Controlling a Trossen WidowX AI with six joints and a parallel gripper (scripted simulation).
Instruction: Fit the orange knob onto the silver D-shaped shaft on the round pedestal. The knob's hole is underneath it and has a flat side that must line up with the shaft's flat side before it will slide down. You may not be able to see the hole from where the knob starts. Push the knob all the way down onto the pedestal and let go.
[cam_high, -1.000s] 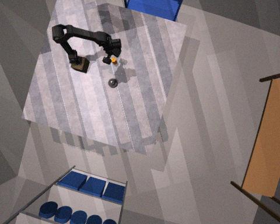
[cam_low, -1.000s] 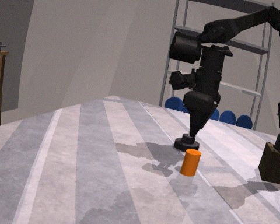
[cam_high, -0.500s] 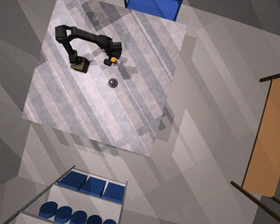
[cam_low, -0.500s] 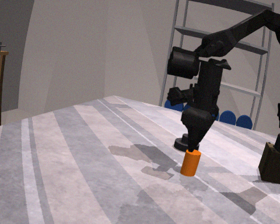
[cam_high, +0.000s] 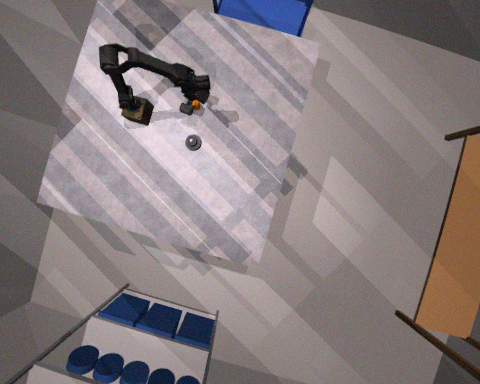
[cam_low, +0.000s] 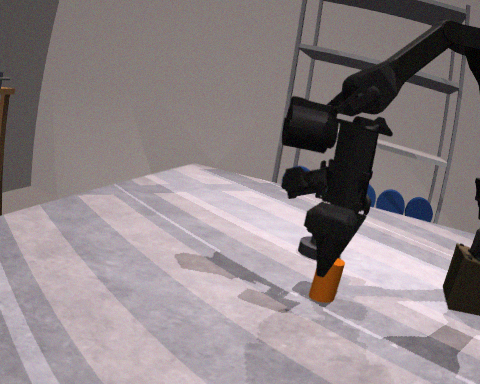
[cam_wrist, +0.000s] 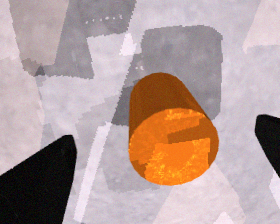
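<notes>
My gripper tip is 1 cm above the orange knob. The rest, counted from my gripper tip: round pedestal: 20 cm to the right, 2 cm below.
</notes>
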